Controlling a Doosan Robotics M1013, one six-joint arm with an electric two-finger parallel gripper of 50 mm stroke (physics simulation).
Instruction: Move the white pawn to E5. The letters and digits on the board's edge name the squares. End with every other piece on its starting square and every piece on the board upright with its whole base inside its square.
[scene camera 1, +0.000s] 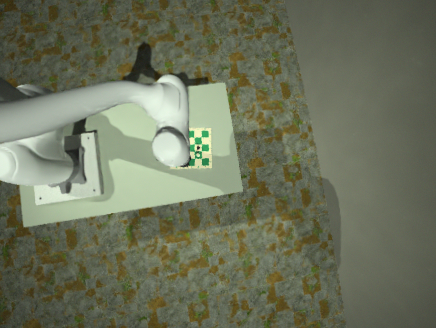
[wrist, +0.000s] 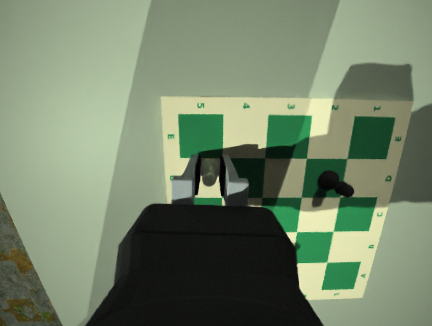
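Where they show: gripper, fingertip midpoint: (wrist: 210, 167); arm's base, link origin: (scene camera 1: 67, 167).
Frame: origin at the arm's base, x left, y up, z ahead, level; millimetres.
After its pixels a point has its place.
In the wrist view my gripper (wrist: 210, 167) {x -25, y -17, z 568 mm} is shut on the white pawn (wrist: 209, 176) {x -25, y 12, z 566 mm}. The pawn shows between the fingertips, over square D5 near its border with E5; its height above the board is hard to tell, and its base is hidden. The green and cream board (scene camera 1: 206, 162) {x -48, y -23, z 698 mm} (wrist: 170, 120) {x -55, y -23, z 525 mm} has square E5 (wrist: 200, 132) {x -31, y -23, z 537 mm} just beyond the fingertips, with no piece showing on it. In scene camera 1 the arm's wrist hides the fingers, the pawn and the board's left part.
A black piece (wrist: 328, 180) {x 79, y -15, z 588 mm} stands on D2. In scene camera 1 a small black piece (scene camera 1: 198, 148) {x 30, y -12, z 664 mm} and a pale piece (scene camera 1: 198, 155) {x -7, y -11, z 660 mm} stand close together, around B3 and B4. The gripper body hides the board's near squares. The pale table (scene camera 1: 150, 192) {x -173, y -29, z 390 mm} (wrist: 75, 75) {x -132, y -29, z 480 mm} surrounds the board.
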